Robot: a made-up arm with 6 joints. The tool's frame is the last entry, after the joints. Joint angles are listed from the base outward.
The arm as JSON. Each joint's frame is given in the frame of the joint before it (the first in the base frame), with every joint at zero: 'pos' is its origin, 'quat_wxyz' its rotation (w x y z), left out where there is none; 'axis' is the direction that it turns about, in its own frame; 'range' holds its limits. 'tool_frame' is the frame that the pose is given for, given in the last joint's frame.
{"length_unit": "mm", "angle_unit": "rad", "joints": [
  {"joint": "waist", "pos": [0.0, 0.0, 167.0], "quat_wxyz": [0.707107, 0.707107, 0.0, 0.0], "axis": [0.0, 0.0, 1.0], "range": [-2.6, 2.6]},
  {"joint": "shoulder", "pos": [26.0, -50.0, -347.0], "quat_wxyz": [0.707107, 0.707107, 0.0, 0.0], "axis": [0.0, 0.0, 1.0], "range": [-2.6, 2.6]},
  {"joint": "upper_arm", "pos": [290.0, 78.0, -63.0], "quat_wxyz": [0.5, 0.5, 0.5, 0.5], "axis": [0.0, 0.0, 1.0], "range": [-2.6, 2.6]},
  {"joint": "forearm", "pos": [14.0, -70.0, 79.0], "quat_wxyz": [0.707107, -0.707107, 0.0, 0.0], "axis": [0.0, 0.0, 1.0], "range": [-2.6, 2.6]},
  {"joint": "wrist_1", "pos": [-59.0, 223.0, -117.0], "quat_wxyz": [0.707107, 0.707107, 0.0, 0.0], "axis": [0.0, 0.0, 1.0], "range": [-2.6, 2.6]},
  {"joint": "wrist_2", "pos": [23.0, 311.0, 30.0], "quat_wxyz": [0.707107, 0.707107, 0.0, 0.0], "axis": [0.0, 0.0, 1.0], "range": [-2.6, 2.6]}
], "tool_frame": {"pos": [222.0, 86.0, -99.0], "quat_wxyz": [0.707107, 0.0, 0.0, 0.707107]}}
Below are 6 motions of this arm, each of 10 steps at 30 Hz.
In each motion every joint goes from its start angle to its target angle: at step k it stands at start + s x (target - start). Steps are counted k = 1, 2, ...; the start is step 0. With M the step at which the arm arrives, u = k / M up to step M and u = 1 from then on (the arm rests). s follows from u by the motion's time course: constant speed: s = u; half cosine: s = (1 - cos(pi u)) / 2; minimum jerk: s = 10 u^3 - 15 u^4 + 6 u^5.
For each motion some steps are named. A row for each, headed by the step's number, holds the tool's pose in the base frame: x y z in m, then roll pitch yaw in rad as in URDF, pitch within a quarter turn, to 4 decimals.
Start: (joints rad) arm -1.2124 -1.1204 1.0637 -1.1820 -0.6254 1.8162
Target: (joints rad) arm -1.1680 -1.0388 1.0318 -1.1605 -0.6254 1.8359
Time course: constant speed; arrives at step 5
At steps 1, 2, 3, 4, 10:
1: -0.0684 0.7872 -0.0235 -1.6511 -0.7881 -2.3654
2: -0.0656 0.7838 -0.0318 -1.6183 -0.7883 -2.3897
3: -0.0627 0.7803 -0.0399 -1.5856 -0.7881 -2.4140
4: -0.0597 0.7767 -0.0479 -1.5529 -0.7874 -2.4383
10: -0.0565 0.7730 -0.0558 -1.5204 -0.7863 -2.4625

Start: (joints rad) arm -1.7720 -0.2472 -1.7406 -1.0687 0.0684 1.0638
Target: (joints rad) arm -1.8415 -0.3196 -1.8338 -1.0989 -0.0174 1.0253
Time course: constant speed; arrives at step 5
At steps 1, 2, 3, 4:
1: -0.0775 0.1471 -0.2889 1.2473 -0.7084 -2.8088
2: -0.0777 0.1571 -0.2989 1.2010 -0.7038 -2.7595
3: -0.0784 0.1678 -0.3087 1.1550 -0.6973 -2.7112
4: -0.0795 0.1790 -0.3183 1.1095 -0.6890 -2.6642

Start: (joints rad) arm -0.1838 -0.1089 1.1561 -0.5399 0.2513 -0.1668
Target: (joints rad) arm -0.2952 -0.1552 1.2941 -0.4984 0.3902 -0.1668
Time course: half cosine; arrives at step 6
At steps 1, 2, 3, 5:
1: 0.2470 0.4903 -0.1274 1.4403 -0.1431 0.2939
2: 0.2342 0.5053 -0.1170 1.4977 -0.1209 0.2944
3: 0.2178 0.5242 -0.1009 1.5762 -0.0906 0.2957
5: 0.1931 0.5526 -0.0685 1.7126 -0.0381 0.2999

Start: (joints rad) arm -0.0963 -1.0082 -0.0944 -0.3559 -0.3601 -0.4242
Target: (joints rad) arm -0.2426 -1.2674 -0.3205 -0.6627 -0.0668 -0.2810
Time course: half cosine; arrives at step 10
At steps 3, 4, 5, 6, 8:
3: 0.5785 0.3913 0.0329 -0.3057 -0.0510 1.1086
4: 0.5733 0.4274 0.0172 -0.2763 -0.0233 1.2041
5: 0.5636 0.4660 0.0003 -0.2416 0.0054 1.3106
6: 0.5501 0.5027 -0.0158 -0.2053 0.0317 1.4178
8: 0.5211 0.5572 -0.0399 -0.1436 0.0688 1.5925

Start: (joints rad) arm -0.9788 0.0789 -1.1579 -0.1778 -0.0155 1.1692
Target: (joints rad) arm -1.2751 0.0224 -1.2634 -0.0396 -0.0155 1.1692
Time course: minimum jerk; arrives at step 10
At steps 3, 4, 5, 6, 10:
3: 0.1411 0.0415 -0.2334 1.3765 0.7690 2.6444
4: 0.1278 0.0430 -0.2402 1.4037 0.7487 2.6787
5: 0.1116 0.0448 -0.2478 1.4321 0.7236 2.7166
6: 0.0950 0.0469 -0.2547 1.4566 0.6976 2.7518
10: 0.0651 0.0507 -0.2653 1.4904 0.6503 2.8070

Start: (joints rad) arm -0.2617 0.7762 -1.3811 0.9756 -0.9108 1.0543
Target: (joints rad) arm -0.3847 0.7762 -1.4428 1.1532 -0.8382 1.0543
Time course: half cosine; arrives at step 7
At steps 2, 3, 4, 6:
2: 0.0880 0.1505 0.3642 -2.1594 0.0023 -1.5394
3: 0.0864 0.1526 0.3537 -2.1619 -0.0240 -1.5249
4: 0.0843 0.1545 0.3422 -2.1655 -0.0528 -1.5069
6: 0.0805 0.1562 0.3251 -2.1730 -0.0955 -1.4759

